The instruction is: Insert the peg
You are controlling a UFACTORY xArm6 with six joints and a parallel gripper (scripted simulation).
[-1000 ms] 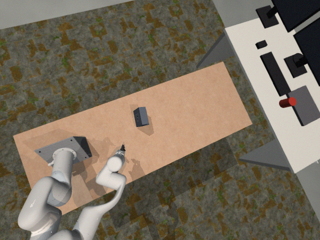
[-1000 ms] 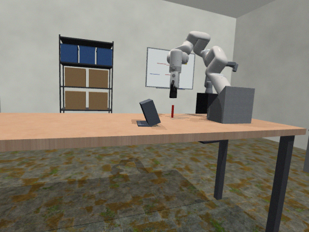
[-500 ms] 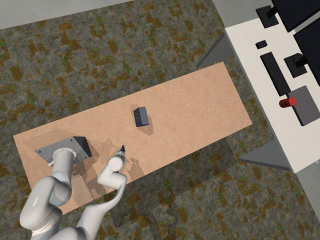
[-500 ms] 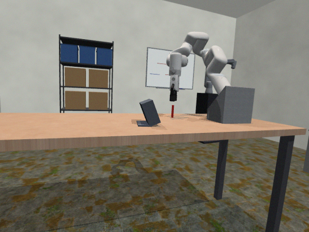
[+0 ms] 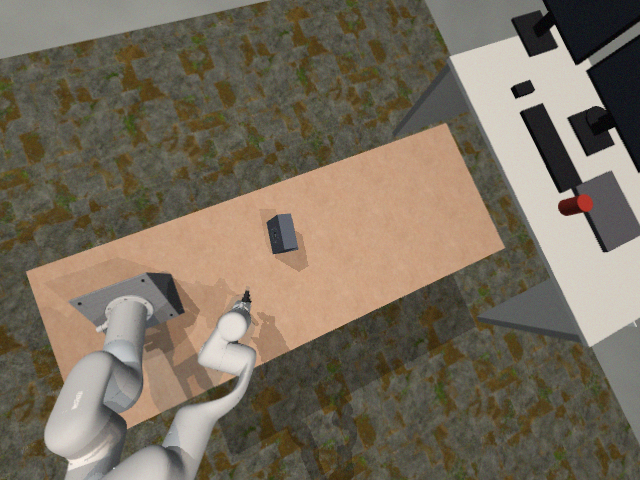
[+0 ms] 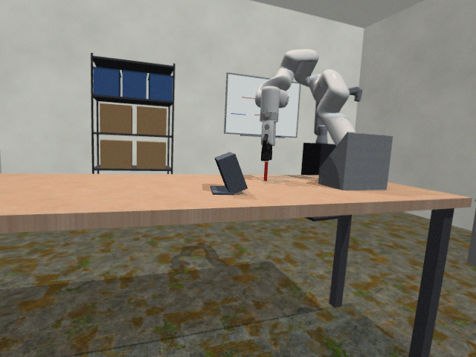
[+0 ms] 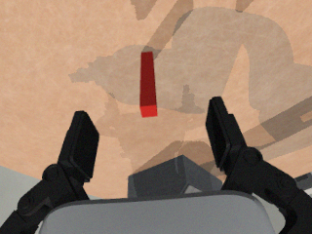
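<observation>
My gripper is now 60 mm above the red peg.
</observation>
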